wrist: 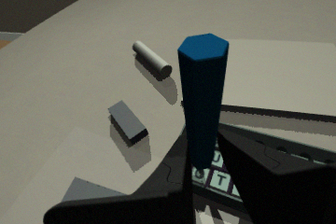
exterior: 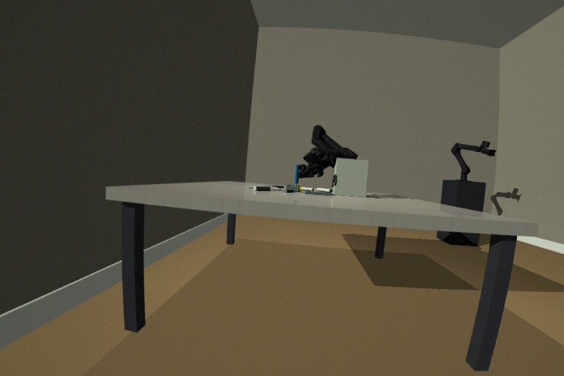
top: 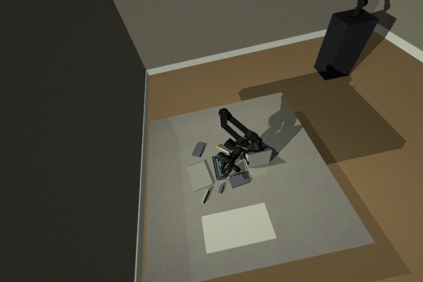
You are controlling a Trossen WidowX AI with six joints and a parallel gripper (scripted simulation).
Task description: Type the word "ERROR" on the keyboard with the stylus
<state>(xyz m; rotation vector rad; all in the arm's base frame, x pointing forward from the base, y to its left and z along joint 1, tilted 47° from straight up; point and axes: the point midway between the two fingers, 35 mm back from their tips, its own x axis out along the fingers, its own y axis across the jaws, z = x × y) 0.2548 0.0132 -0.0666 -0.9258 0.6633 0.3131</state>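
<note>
Now: gripper tip 11 cm past the grey block, 7 cm above it and 6 cm to the right of it. Also, from my gripper tip: blue stylus 2 cm below; then notepad 17 cm ahead, 7 cm below, 3 cm to the right.
</note>
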